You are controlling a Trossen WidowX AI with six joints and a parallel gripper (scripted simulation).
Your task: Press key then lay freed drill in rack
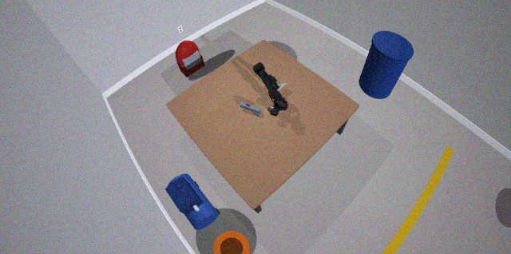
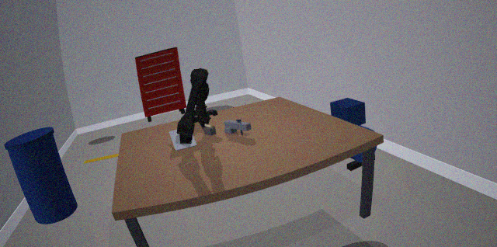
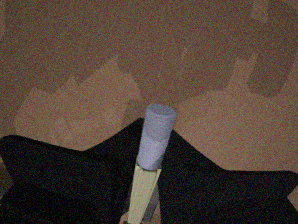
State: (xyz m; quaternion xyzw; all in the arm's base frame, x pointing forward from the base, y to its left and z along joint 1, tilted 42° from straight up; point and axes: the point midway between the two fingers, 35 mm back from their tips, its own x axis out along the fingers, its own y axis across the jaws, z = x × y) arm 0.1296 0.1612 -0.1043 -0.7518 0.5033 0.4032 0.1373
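The dark-grey block is 50 mm to the right of my gripper tip and 20 mm ahead of it. The rest, counted from my gripper tip: key: 180 mm to the right, 180 mm ahead, 40 mm above; light-grey block: 170 mm ahead, 160 mm to the right, 30 mm above.
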